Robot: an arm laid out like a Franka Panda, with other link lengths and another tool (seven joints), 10 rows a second.
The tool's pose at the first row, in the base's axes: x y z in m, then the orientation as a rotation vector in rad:
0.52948 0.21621 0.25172 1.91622 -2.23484 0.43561
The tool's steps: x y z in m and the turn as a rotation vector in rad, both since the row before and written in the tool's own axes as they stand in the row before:
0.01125 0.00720 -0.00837 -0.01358 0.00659 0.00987
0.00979 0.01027 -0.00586 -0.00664 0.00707 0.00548
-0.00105 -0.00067 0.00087 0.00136 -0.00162 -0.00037
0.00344 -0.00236 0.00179 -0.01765 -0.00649 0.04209
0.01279 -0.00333 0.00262 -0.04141 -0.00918 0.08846
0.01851 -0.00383 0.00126 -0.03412 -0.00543 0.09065
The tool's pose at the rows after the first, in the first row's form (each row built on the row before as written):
0.52003 0.20936 0.26231 1.89517 -2.23829 0.42641
0.50795 0.20367 0.26988 1.88178 -2.23817 0.42530
0.50883 0.20425 0.26879 1.88385 -2.23909 0.42550
0.51061 0.20009 0.26844 1.83508 -2.28263 0.40525
0.51113 0.18675 0.27025 1.72499 -2.36634 0.36056
0.50913 0.16847 0.27481 1.60990 -2.44558 0.32751

